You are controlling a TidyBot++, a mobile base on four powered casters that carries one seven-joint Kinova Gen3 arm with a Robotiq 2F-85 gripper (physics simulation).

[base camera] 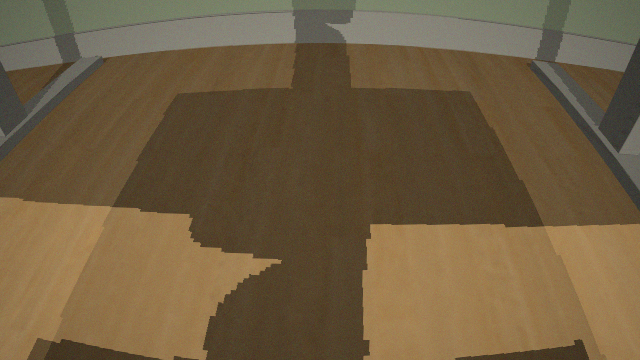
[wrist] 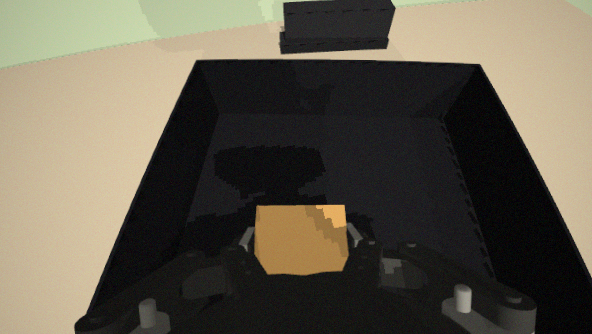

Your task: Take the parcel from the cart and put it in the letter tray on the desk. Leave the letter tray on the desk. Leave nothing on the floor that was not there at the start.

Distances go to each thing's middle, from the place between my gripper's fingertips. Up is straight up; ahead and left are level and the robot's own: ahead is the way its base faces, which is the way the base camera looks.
Scene:
My hand is 1 cm past the brown cardboard parcel (wrist: 289, 239). Round my hand: black letter tray (wrist: 416, 151) (4 cm behind, 1 cm to the right).

